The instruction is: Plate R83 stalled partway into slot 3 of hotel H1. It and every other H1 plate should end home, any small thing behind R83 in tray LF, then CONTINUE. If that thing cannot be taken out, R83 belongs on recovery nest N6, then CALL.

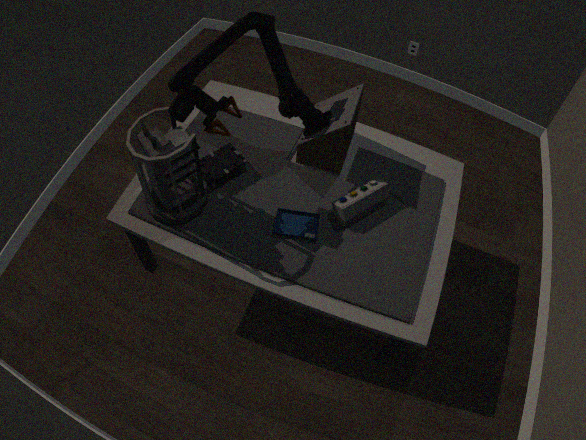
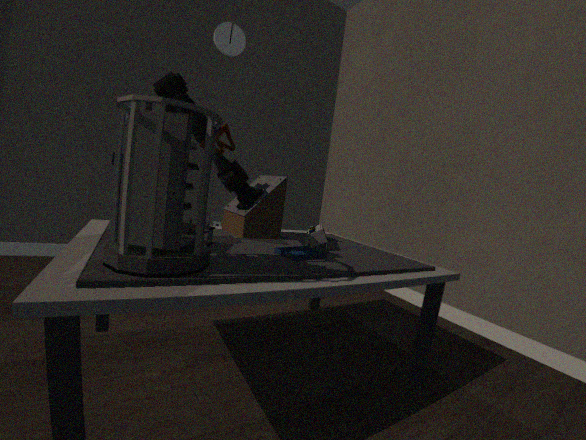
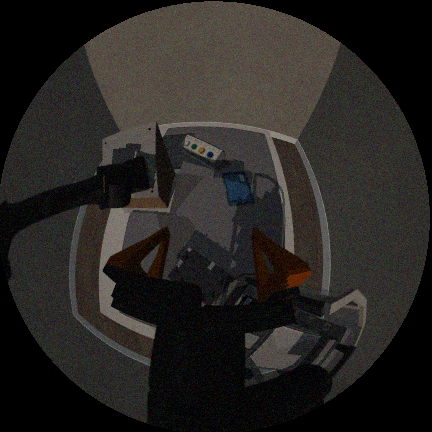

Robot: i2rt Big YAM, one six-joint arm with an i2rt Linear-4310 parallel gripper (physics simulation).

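Seen in the pictures: gripper, fingertip midpoint: [image 1: 235, 126] [image 2: 228, 151] [image 3: 209, 231]; arm's base at its link origin: [image 1: 318, 124] [image 2: 250, 200] [image 3: 136, 174].
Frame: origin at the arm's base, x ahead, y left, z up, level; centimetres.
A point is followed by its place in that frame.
Observation:
My gripper [image 1: 234, 126] {x 24.6, y -24.9, z 16.5 cm} [image 3: 209, 231] {x 24.6, y -24.9, z 16.5 cm} is open, its orange fingers wide apart with nothing between them. It hangs high, beside the upper part of a tall round cage-like rack [image 1: 165, 157] {x 46.7, y -40.2, z 21.9 cm} [image 2: 160, 265] {x 48.8, y -49.1, z -12.5 cm} [image 3: 361, 310], on its arm-base side. The rack has a pale top ring, upright posts and dark shelf ledges inside. Its labels, slot 3, plate R83 and any small thing behind it cannot be made out in the dim light. A blue tray [image 1: 297, 225] {x 37.3, y 0.7, z -14.9 cm} [image 2: 300, 252] {x 34.9, y 2.3, z -14.9 cm} [image 3: 238, 188] {x 37.9, y -0.2, z -14.9 cm} lies flat near the table's middle; its label is unreadable.
A button box [image 1: 367, 205] {x 25.3, y 24.1, z -10.3 cm} [image 2: 317, 235] {x 30.6, y 14.0, z -9.5 cm} [image 3: 202, 148] {x 23.5, y 18.1, z -7.9 cm} with blue, yellow and green buttons stands beyond the tray. A low dark fixture [image 1: 222, 165] {x 22.1, y -32.1, z -9.2 cm} [image 3: 200, 272] {x 21.0, y -31.9, z -9.2 cm} sits beside the rack, below the gripper. The arm stands on a sloped pedestal [image 1: 325, 150] {x 8.6, y 4.6, z -4.5 cm} [image 2: 265, 215] {x 8.4, y 3.1, z -5.3 cm} [image 3: 165, 170] {x 8.6, y 5.1, z -6.3 cm}.

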